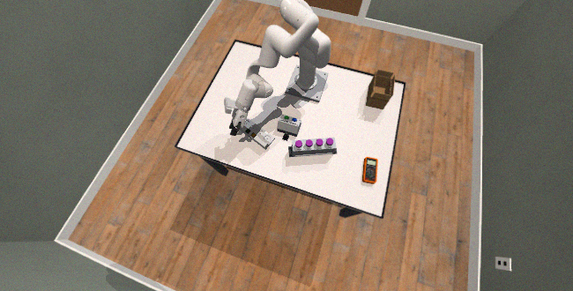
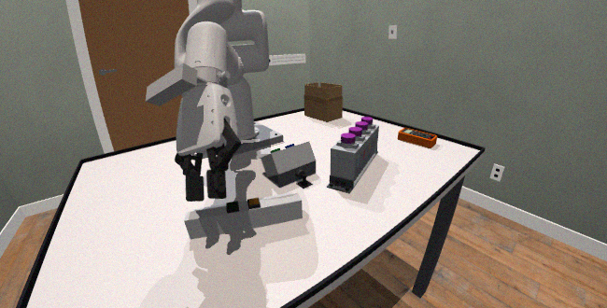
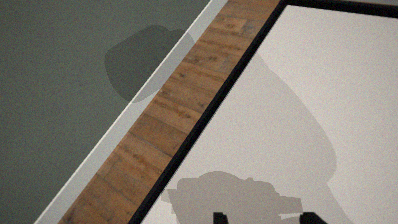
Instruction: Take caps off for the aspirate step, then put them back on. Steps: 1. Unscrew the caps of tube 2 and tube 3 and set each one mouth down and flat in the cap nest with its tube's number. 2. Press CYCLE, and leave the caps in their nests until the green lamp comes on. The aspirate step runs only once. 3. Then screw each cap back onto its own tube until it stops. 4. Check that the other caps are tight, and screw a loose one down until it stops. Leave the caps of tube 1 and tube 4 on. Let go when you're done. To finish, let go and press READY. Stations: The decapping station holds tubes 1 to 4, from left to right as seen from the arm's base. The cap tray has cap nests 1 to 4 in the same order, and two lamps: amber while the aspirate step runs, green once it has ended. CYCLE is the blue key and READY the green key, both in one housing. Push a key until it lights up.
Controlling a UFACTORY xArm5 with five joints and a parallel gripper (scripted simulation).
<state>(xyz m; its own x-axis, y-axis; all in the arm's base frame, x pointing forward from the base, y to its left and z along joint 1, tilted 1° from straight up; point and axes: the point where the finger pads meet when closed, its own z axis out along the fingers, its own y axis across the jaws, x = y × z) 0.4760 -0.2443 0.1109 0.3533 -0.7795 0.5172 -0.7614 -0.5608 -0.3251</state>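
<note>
The purple cap lies 8 cm behind my hand, 43 cm to the left of it and 2 cm below it. Also, from my hand: key housing: 16 cm behind, 24 cm to the left, 8 cm below; then blue key: 18 cm behind, 27 cm to the left, 7 cm below; then green key: 18 cm behind, 22 cm to the left, 7 cm below.
</note>
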